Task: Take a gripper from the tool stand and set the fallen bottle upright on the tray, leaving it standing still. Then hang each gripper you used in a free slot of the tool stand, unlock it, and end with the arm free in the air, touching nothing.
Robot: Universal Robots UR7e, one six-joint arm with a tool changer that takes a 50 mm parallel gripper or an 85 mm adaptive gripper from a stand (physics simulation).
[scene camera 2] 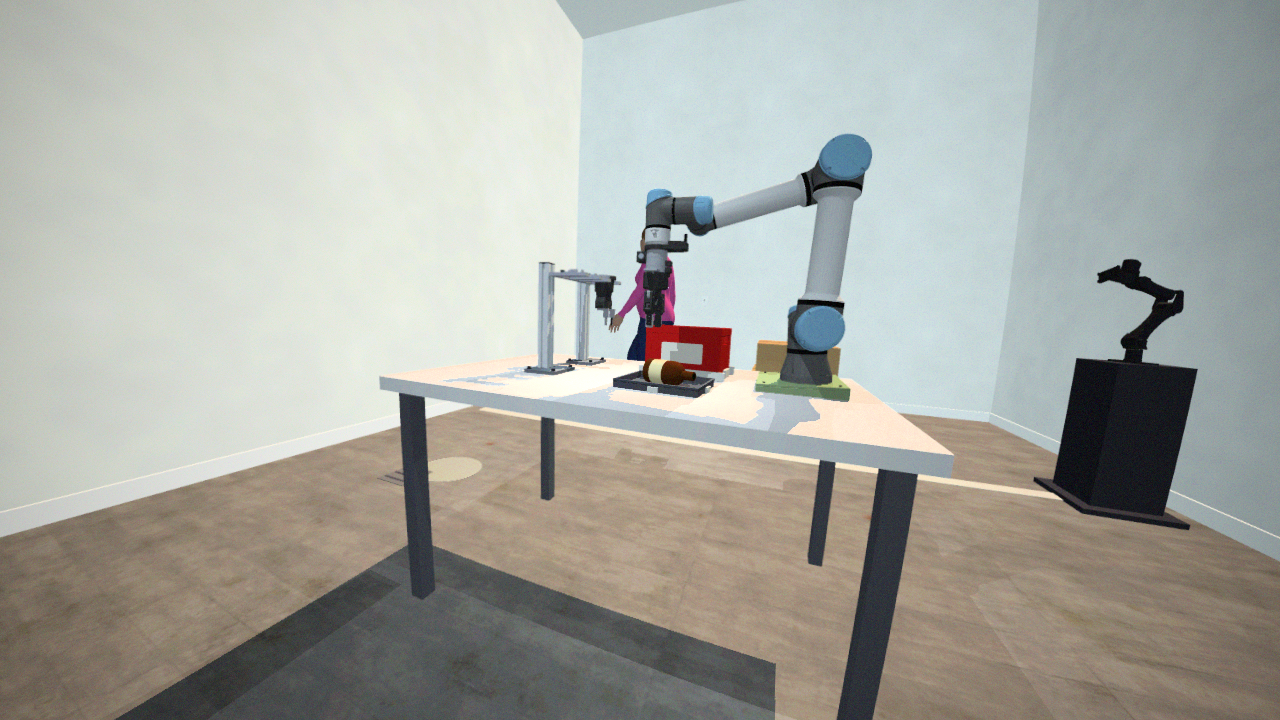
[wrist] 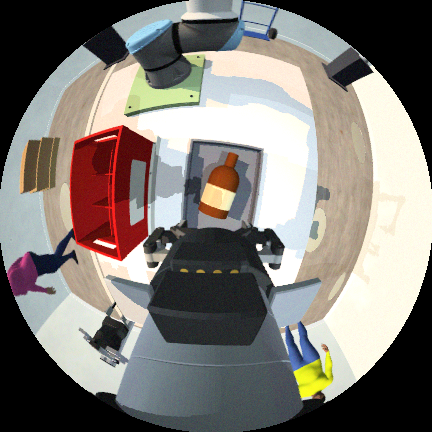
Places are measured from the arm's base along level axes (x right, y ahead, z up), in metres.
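Pixels of known places: hand, its tool point: [scene camera 2: 656, 267]; arm's base, origin of its link: [scene camera 2: 805, 379] [wrist: 168, 73].
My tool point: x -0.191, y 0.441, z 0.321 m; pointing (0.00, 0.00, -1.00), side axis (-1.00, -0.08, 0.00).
For each thing: its top centre in the pictures, then the offset to it from my tool point.
- brown bottle, centre of its top: [wrist: 223, 183] [scene camera 2: 671, 360] dx -0.013, dy -0.066, dz -0.273 m
- dark tray, centre of its top: [wrist: 222, 188] [scene camera 2: 665, 378] dx -0.014, dy -0.051, dz -0.327 m
- red compartment bin, centre of its top: [wrist: 86, 194] [scene camera 2: 690, 326] dx +0.280, dy -0.038, dz -0.177 m
The brown bottle [scene camera 2: 664, 371] [wrist: 220, 187] with a cream label lies on its side in the dark tray [scene camera 2: 684, 390] [wrist: 200, 157]. In the wrist view its neck points to the top, tilted slightly right. My gripper [scene camera 2: 654, 323] [wrist: 215, 228], with linked fingers, is on the arm, points down and is open and empty. It hangs above the table, clear of the bottle, at the label end. The tool stand [scene camera 2: 546, 317] is left of the tray in the scene view; another gripper [scene camera 2: 605, 293] hangs from it.
A red compartment bin [scene camera 2: 716, 347] [wrist: 110, 195] stands beside the tray. The arm's base stands on a green plate [scene camera 2: 769, 387] [wrist: 195, 90]. A person in pink [scene camera 2: 667, 277] [wrist: 22, 274] is behind the table; a person in yellow [wrist: 312, 377] shows in the wrist view.
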